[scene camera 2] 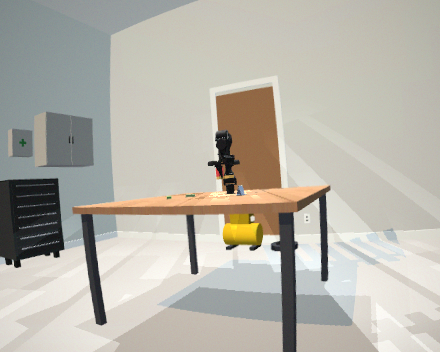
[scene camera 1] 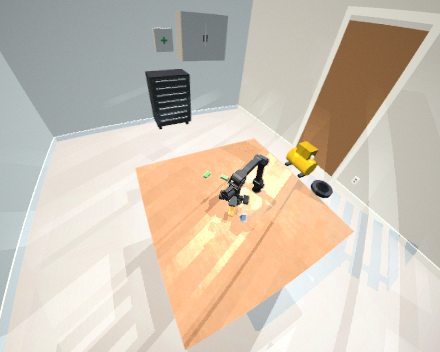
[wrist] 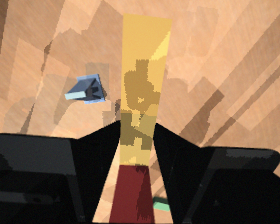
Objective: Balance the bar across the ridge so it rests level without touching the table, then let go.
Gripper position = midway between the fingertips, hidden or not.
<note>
My gripper [wrist: 137, 125] carries a bar.
</note>
